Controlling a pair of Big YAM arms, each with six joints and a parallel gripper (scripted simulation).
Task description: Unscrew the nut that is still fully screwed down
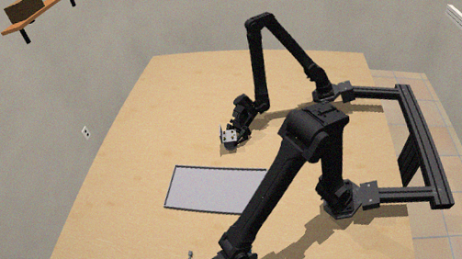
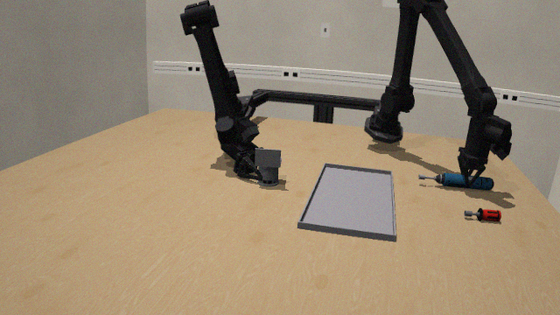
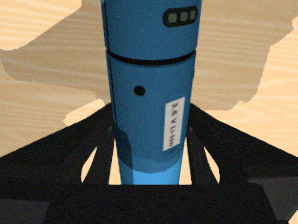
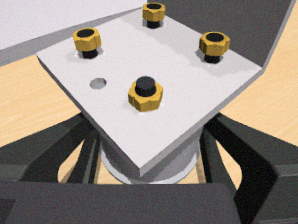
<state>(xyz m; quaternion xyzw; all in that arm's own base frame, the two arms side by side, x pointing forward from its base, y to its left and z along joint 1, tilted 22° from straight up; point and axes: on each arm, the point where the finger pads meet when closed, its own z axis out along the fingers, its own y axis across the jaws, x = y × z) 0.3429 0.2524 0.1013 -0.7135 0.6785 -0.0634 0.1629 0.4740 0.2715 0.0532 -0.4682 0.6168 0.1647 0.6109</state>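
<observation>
The grey bracket lies 50 mm above my right hand. From my right hand the other things lie so: shallow grey tray 40 mm ahead, 250 mm to the left, 20 mm below; small red-handled screwdriver 90 mm ahead, 590 mm to the left, 10 mm below.
</observation>
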